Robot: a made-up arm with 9 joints. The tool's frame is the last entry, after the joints. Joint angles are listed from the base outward.
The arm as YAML. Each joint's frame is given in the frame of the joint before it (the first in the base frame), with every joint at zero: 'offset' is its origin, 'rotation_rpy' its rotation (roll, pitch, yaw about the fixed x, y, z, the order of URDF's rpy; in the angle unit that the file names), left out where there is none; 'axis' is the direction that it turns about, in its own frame. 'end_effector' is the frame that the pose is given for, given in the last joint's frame.
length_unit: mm
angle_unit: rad
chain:
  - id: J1
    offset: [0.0, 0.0, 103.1]
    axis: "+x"
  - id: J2
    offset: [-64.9, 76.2, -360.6]
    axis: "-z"
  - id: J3
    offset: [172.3, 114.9, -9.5]
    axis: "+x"
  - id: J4
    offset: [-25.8, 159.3, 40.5]
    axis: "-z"
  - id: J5
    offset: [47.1, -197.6, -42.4]
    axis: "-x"
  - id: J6
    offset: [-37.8, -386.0, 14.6]
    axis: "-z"
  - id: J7
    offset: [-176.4, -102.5, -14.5]
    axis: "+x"
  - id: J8
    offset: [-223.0, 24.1, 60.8]
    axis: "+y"
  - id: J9
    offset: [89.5, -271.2, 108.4]
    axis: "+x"
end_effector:
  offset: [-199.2, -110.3, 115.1]
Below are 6 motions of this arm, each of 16 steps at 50 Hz.
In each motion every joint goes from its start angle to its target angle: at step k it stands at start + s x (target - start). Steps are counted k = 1, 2, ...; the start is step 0. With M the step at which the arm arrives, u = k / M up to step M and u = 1 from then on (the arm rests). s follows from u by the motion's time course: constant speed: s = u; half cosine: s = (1 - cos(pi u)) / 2; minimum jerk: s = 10 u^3 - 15 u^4 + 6 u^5.
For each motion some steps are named. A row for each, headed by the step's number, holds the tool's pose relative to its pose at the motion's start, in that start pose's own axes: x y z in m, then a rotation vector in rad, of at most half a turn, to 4 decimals.
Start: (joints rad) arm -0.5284 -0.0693 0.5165 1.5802 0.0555 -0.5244 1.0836 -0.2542 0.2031
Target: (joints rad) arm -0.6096 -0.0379 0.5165 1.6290 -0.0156 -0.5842 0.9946 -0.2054 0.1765
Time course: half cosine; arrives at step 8
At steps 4, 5, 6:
4: 0.0043 -0.0376 -0.0139 -0.0307 -0.0023 0.0496
5: 0.0067 -0.0521 -0.0195 -0.0429 -0.0037 0.0689
6: 0.0092 -0.0644 -0.0244 -0.0535 -0.0051 0.0855

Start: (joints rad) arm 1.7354 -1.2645 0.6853 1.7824 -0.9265 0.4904 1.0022 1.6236 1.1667
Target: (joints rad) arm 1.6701 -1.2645 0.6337 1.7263 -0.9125 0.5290 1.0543 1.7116 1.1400
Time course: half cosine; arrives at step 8
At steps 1, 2, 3, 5, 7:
1: 0.0002 0.0033 0.0015 -0.0035 0.0022 -0.0028
2: 0.0008 0.0128 0.0059 -0.0134 0.0084 -0.0107
3: 0.0016 0.0271 0.0121 -0.0283 0.0174 -0.0227
5: 0.0036 0.0612 0.0257 -0.0638 0.0382 -0.0513
7: 0.0049 0.0857 0.0342 -0.0892 0.0522 -0.0720

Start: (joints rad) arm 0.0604 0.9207 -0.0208 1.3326 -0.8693 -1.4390 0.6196 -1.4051 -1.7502
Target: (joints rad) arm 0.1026 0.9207 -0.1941 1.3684 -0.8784 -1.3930 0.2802 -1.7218 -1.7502
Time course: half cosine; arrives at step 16
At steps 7, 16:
7: 0.0255 0.0049 -0.0015 -0.0150 -0.1628 -0.1367
16: 0.0709 0.0205 -0.0115 0.0149 -0.4067 -0.3379

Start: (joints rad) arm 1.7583 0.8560 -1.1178 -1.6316 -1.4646 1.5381 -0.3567 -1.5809 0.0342
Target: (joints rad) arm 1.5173 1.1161 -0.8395 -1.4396 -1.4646 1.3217 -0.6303 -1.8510 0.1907
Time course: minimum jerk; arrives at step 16
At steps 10, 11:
10: -0.1556 -0.1875 -0.2205 0.3045 -0.2662 -0.1771
11: -0.1818 -0.2034 -0.2502 0.3364 -0.3129 -0.2027

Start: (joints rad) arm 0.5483 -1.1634 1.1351 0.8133 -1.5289 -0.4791 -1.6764 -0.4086 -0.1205
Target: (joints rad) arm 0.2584 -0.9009 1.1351 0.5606 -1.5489 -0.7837 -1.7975 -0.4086 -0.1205
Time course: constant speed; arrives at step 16
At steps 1, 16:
1: -0.0066 0.0054 -0.0146 -0.0122 -0.0277 -0.0089
16: -0.0401 0.0417 -0.2754 -0.2261 -0.4683 -0.1204

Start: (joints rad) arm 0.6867 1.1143 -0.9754 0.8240 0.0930 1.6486 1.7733 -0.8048 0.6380
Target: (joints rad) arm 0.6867 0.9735 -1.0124 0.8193 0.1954 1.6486 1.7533 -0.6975 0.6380
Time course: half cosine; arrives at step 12
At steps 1, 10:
1: 0.0005 -0.0004 -0.0001 0.0014 0.0020 -0.0027
10: 0.0227 -0.0280 -0.0069 0.0803 0.1025 -0.1404

